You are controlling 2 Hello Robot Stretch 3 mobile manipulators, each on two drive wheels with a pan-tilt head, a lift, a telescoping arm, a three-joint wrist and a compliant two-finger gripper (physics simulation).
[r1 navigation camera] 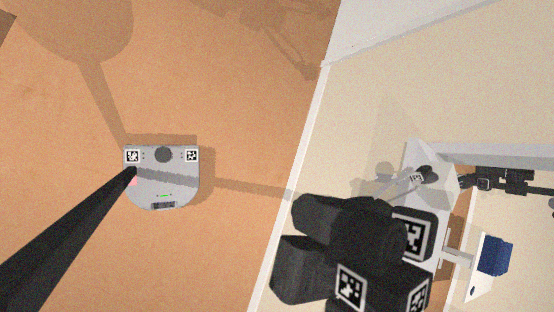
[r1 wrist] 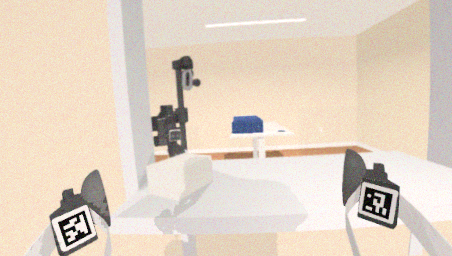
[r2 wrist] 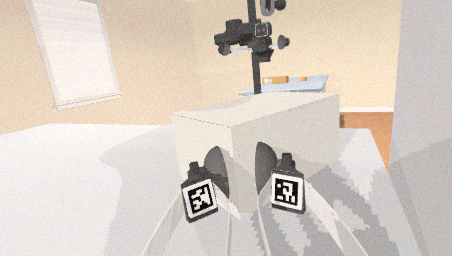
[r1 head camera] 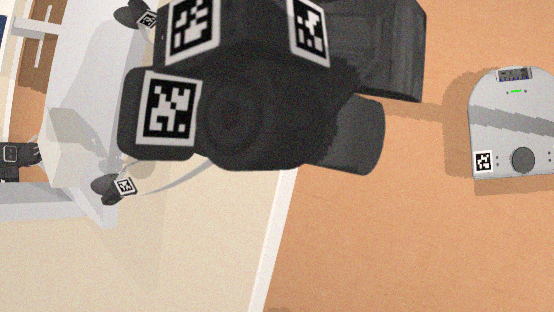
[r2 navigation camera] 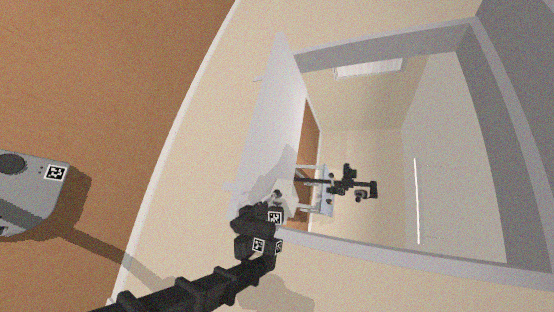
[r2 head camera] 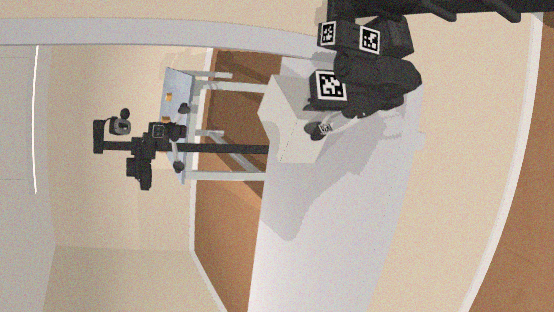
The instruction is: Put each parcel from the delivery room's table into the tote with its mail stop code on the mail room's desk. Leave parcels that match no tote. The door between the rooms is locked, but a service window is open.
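A cream box-shaped parcel (r1 head camera: 52,155) (r1 wrist: 187,172) (r2 head camera: 287,145) (r2 wrist: 295,125) stands on the white window ledge (r1 wrist: 300,177) (r2 head camera: 340,215) (r2 navigation camera: 272,110), close to the window's side frame. No code is legible on it. The r2 gripper (r2 wrist: 242,170) is shut on the parcel's near vertical corner, one fingertip on each side. One r2 finger is hidden in the head view. The r1 gripper (r1 wrist: 225,190) (r2 head camera: 181,137) is wide open and empty, at the ledge's other side. Small orange parcels (r2 head camera: 168,96) (r2 wrist: 277,80) lie on the pale blue table (r2 head camera: 177,85) (r2 wrist: 310,84) behind r1.
A dark blue tote (r1 navigation camera: 494,256) (r1 wrist: 247,125) stands on the white desk (r1 wrist: 275,134) beyond the window; its code is unreadable. The grey window frame (r1 wrist: 131,90) (r2 navigation camera: 400,257) bounds the opening beside the parcel. The r2 mast and wrist (r1 wrist: 170,125) stand just behind the parcel.
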